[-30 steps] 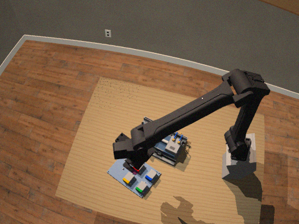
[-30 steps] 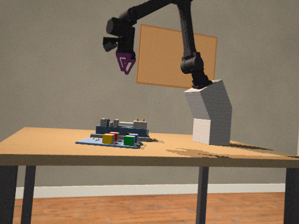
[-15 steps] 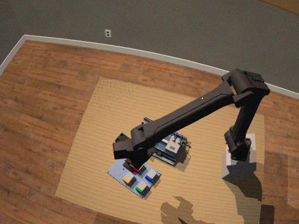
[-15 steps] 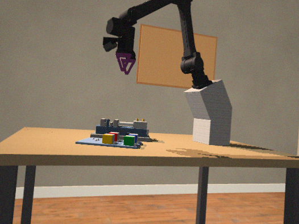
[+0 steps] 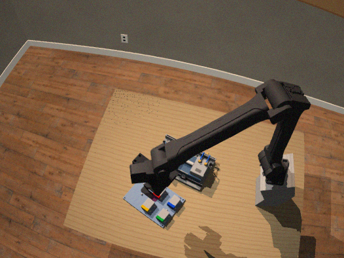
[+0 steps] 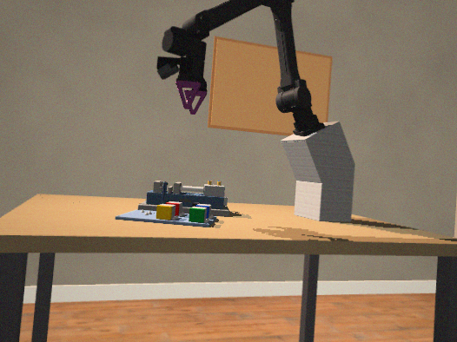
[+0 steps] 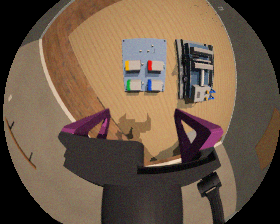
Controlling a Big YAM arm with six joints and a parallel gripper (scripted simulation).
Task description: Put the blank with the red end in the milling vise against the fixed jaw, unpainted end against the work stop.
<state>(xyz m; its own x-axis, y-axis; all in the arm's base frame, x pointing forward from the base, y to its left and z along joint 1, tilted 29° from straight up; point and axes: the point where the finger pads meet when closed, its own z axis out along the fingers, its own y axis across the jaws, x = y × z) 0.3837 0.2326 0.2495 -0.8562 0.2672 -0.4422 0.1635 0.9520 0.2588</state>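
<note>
My hand is 30 cm above the red-ended blank, 5 cm to the left of it and 3 cm short of it. The rest, counted from my hand: blue-ended blank (30 cm below, 6 cm behind, 4 cm to the right); then yellow-ended blank (30 cm below, 4 cm ahead, 3 cm to the left); then green-ended blank (30 cm below, 5 cm to the left, 4 cm behind).
</note>
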